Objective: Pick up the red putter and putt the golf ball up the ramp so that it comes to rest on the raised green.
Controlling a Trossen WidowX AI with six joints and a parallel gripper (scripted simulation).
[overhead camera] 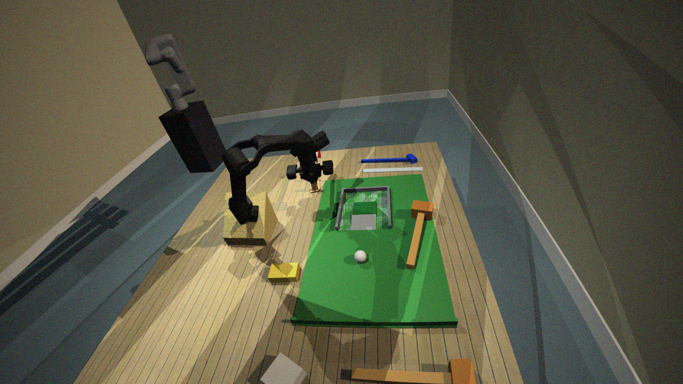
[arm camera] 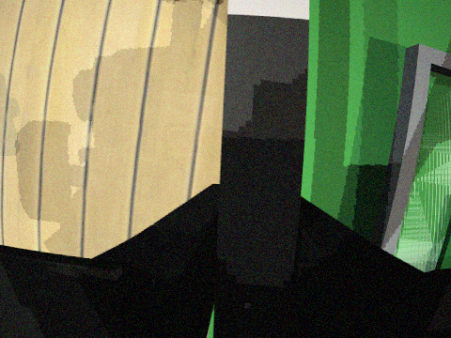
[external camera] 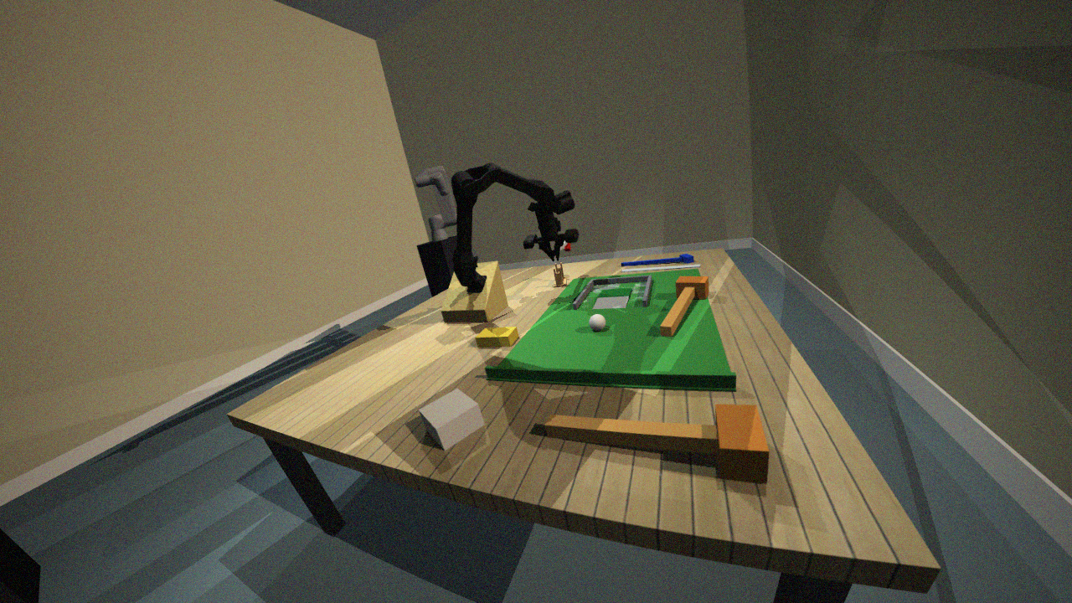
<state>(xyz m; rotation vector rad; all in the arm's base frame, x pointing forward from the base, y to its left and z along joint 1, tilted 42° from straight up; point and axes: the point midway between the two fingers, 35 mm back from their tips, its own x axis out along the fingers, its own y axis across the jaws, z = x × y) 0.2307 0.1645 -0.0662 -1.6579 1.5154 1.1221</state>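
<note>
Now: the yellow block 38 cm to the right of my gripper tip, 11 cm below it and 4 cm behind it. Round my gripper tip: green mat 25 cm ahead, 16 cm to the right, 13 cm below; white golf ball 29 cm to the right, 22 cm ahead, 10 cm below; red putter 11 cm to the left, 3 cm above, 2 cm behind.
</note>
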